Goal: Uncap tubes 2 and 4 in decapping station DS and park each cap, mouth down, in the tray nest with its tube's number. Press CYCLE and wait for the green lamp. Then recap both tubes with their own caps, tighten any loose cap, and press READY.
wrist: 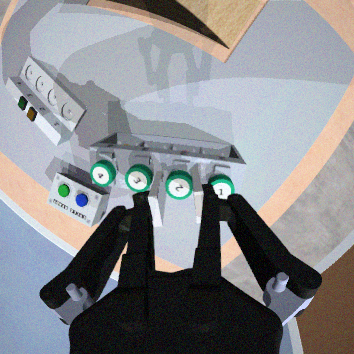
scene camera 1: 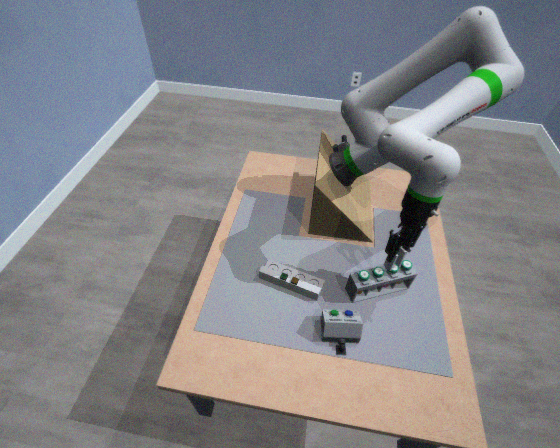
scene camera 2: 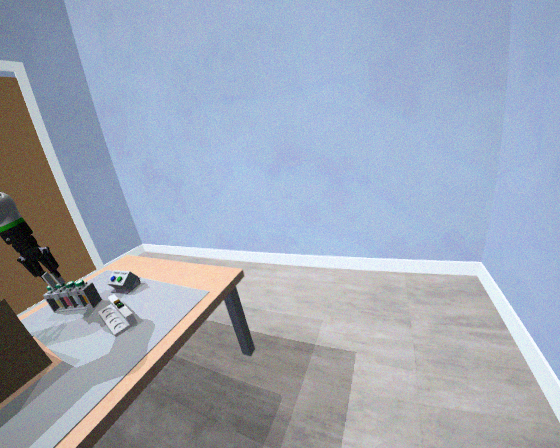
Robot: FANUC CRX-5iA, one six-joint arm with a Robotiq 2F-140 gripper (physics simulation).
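Pixels of known places: gripper, fingertip midpoint: (wrist: 177, 180) (scene camera 1: 391, 265) (scene camera 2: 58, 285); arm's base, origin of the base link: (scene camera 1: 340, 170).
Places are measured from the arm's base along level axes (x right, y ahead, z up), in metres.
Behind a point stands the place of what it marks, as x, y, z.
The decapping station (scene camera 1: 353, 287) {-0.060, 0.486, -0.096} (scene camera 2: 93, 295) {-0.056, 0.479, -0.120} holds four tubes with green-rimmed white caps. In the wrist view, cap 4 (wrist: 102, 173) {-0.088, 0.461, -0.043}, cap 3 (wrist: 138, 178) {-0.135, 0.442, -0.043}, cap 2 (wrist: 178, 185) {-0.181, 0.423, -0.039} and cap 1 (wrist: 221, 188) {-0.228, 0.401, -0.042} sit in a row from left to right. My gripper (scene camera 1: 395, 262) {-0.178, 0.419, -0.043} (scene camera 2: 53, 280) {-0.178, 0.419, -0.043} (wrist: 177, 180) {-0.178, 0.419, -0.043} is shut on cap 2, one finger on each side, with the cap at the level of its neighbours. The cap tray (scene camera 1: 288, 286) {0.154, 0.483, -0.144} (scene camera 2: 114, 321) {0.166, 0.421, -0.156} (wrist: 52, 102) {0.117, 0.452, -0.158} shows four bare round nests. Its dark green lamp (scene camera 1: 284, 276) {0.171, 0.466, -0.111} (wrist: 22, 103) {0.165, 0.463, -0.111} and amber lamp (scene camera 1: 295, 281) {0.132, 0.481, -0.111} (wrist: 32, 114) {0.126, 0.474, -0.111} look unlit.
A button box (scene camera 1: 341, 327) {-0.020, 0.632, -0.095} (scene camera 2: 127, 283) {0.035, 0.593, -0.123} (wrist: 75, 210) {-0.040, 0.607, -0.088} with a green button (scene camera 1: 334, 312) {0.002, 0.587, -0.093} (wrist: 64, 190) {-0.003, 0.581, -0.096} and a blue button (scene camera 1: 348, 313) {-0.042, 0.584, -0.093} (wrist: 81, 200) {-0.046, 0.579, -0.095} stands near the station. A tan wedge-shaped block (scene camera 1: 336, 220) {0.002, 0.219, -0.067} stands behind, by the arm's base.
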